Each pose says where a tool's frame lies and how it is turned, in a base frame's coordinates. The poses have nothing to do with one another.
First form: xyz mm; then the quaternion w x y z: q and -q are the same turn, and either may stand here.
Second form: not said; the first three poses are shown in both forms.
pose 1, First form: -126 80 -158 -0.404 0.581 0.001 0.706
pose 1, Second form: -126 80 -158 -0.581 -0.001 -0.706 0.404
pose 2, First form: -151 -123 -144 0.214 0.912 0.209 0.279
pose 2, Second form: -151 -123 -144 0.912 0.209 0.279 0.214
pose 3, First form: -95 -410 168 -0.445 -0.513 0.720 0.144
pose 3, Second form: -95 -410 168 0.513 -0.720 -0.144 0.445
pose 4, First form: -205 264 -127 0.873 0.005 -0.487 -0.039
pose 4, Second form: -205 264 -127 0.005 -0.487 -0.039 0.873
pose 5, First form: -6 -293 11 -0.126 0.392 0.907 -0.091
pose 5, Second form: -6 -293 11 -0.392 -0.907 0.091 0.126
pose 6, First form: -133 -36 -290 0.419 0.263 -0.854 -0.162
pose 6, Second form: -133 -36 -290 0.263 -0.854 -0.162 0.419
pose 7, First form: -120 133 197 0.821 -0.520 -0.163 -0.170
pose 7, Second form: -120 133 197 -0.520 -0.163 -0.170 0.821
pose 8, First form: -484 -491 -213 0.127 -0.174 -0.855 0.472
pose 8, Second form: -484 -491 -213 -0.174 -0.855 0.472 0.127
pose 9, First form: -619 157 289 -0.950 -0.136 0.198 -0.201
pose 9, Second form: -619 157 289 0.136 -0.198 0.201 0.950
